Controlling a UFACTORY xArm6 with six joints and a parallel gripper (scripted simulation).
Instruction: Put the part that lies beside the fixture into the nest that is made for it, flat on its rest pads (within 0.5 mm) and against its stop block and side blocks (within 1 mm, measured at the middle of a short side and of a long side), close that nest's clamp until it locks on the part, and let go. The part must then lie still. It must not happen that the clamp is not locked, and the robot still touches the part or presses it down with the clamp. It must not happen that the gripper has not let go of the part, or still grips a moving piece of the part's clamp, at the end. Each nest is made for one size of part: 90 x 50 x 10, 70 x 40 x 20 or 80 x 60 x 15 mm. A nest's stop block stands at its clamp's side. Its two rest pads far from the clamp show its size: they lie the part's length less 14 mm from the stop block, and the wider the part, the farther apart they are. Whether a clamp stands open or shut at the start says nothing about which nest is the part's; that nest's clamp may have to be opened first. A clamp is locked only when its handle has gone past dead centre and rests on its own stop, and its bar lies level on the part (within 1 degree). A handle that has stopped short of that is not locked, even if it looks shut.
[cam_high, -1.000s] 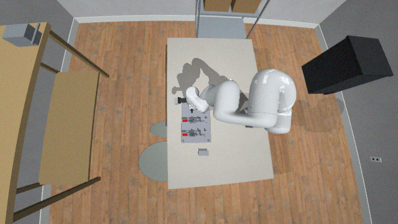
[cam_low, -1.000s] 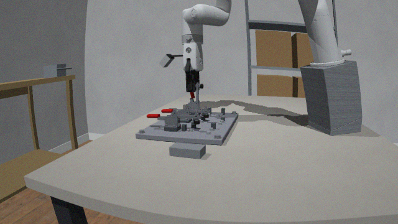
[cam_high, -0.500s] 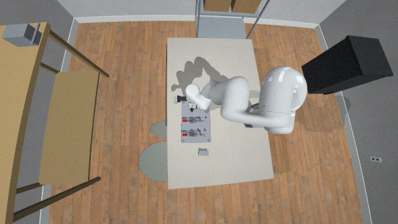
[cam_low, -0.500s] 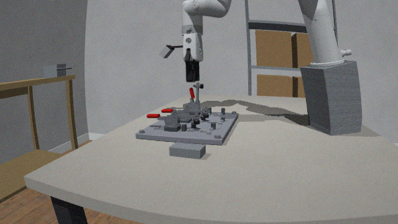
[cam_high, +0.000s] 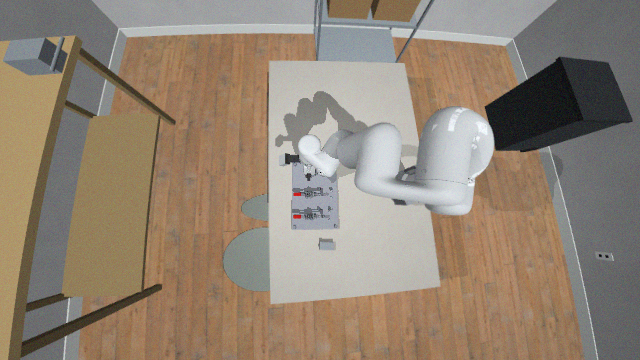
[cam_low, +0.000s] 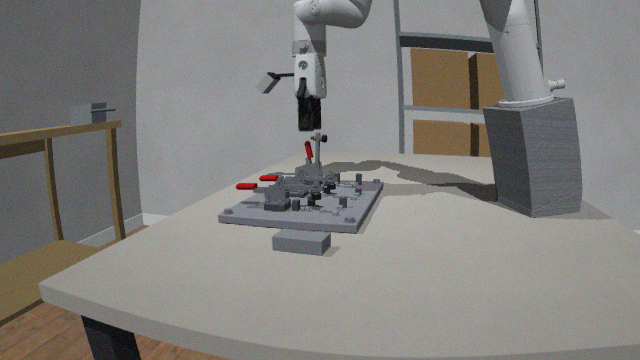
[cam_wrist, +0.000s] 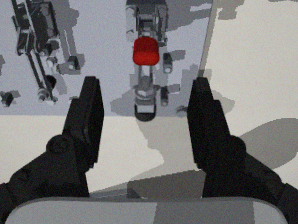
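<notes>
The grey block part lies 7 cm behind my hand, 37 cm to the left of it and 14 cm below it. Also, from my hand: grey fixture plate (3 cm behind, 11 cm to the left, 14 cm below).
</notes>
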